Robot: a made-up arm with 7 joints.
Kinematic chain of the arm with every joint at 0, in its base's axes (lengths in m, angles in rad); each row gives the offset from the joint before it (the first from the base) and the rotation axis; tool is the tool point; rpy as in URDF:
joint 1: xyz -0.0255 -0.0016 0.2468 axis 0 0.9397 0.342
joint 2: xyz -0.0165 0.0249 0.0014 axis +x
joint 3: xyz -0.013 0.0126 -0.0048 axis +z
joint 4: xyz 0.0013 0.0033 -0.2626 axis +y
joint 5: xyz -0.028 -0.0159 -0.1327 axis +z
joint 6: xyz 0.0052 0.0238 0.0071 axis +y
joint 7: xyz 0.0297 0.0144 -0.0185 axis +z
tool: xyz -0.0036 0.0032 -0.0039 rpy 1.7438 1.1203 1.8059
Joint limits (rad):
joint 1: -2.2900..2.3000
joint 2: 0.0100..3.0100
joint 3: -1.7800..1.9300
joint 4: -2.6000..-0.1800
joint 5: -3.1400..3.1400
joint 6: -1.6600..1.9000
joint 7: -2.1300..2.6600
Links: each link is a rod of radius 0.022 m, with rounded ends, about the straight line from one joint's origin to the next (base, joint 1, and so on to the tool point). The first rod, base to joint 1, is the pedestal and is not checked.
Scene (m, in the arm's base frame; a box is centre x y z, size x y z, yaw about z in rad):
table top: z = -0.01
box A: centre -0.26 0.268 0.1 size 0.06 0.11 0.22 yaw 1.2
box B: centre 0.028 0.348 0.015 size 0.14 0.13 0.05 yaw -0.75
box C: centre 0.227 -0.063 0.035 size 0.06 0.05 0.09 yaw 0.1
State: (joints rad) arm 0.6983 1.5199 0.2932 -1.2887 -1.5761 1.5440 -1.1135
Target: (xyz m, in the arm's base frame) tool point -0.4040 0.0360 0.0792
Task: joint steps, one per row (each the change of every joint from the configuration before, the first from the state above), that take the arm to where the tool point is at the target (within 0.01 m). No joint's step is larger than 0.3 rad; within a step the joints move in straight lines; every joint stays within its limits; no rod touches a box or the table.
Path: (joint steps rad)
1: 0.1860 -0.0359 0.0517 0.0198 -0.1910 0.0083 0.2590
2: 0.1861 -0.0359 0.0518 0.0199 -0.1910 0.0084 0.2590
3: 0.1860 -0.0359 0.0517 0.0198 -0.1910 0.0083 0.2590
4: 0.1861 -0.0360 0.0517 0.0199 -0.1910 0.0083 0.2591
5: 0.1860 -0.0359 0.0517 0.0198 -0.1910 0.0084 0.2590
6: 0.1861 -0.0359 0.0518 0.0199 -0.1910 0.0083 0.2590
7: 0.1860 -0.0359 0.0517 0.0198 -0.1910 0.0083 0.2590
8: -0.1026 -0.1493 -0.0891 0.1008 0.1737 -0.0431 -0.2659
9: -0.1027 -0.1494 -0.0892 0.1007 0.1736 -0.0431 -0.2659
10: -0.1026 -0.1493 -0.0891 0.1008 0.1737 -0.0431 -0.2659
11: -0.1027 -0.1494 -0.0891 0.1007 0.1736 -0.0431 -0.2660
12: -0.1026 -0.1493 -0.0892 0.1008 0.1737 -0.0431 -0.2659
13: -0.1027 -0.1493 -0.0891 0.1007 0.1736 -0.0431 -0.2659
14: -0.1026 -0.1494 -0.0891 0.1008 0.1737 -0.0431 -0.2659

